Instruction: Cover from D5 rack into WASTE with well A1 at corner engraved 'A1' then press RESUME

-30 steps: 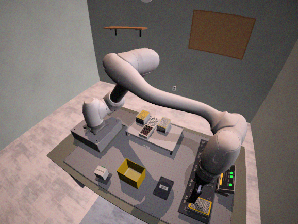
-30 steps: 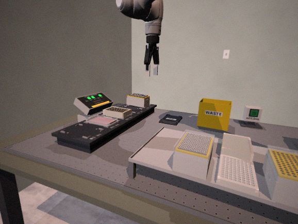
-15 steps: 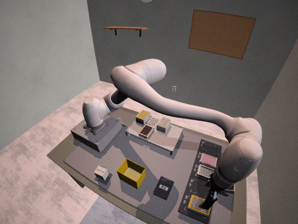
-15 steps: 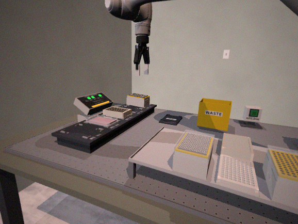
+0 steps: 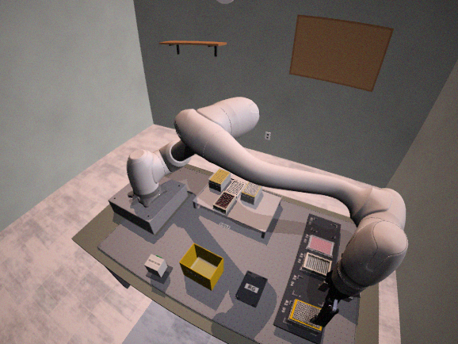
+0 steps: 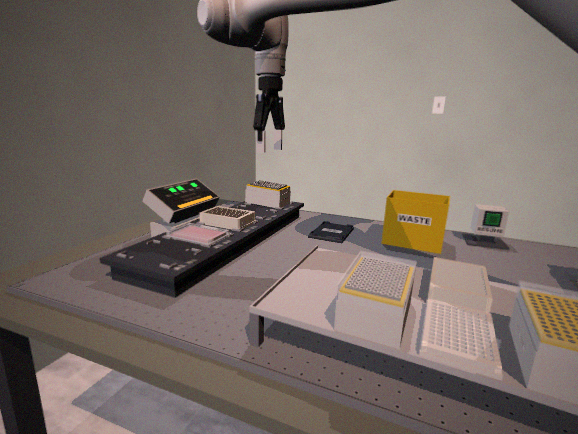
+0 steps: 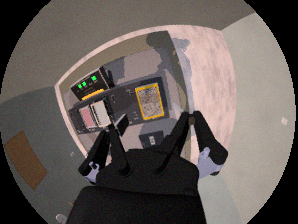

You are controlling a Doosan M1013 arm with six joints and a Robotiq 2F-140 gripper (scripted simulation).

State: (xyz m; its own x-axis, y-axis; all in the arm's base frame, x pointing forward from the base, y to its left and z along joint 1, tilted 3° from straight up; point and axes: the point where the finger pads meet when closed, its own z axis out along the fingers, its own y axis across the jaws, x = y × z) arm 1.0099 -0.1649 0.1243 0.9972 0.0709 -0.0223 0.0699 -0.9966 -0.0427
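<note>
Right now my hand is 1 cm to the left of the tip rack and 15 cm above it. The rest, counted from my hand: pink plate 3 cm behind, 37 cm to the left, 19 cm below; regrip nest 24 cm behind, 3 cm to the left, 24 cm below; reservoir 2 cm behind, 25 cm to the left, 19 cm below.
</note>
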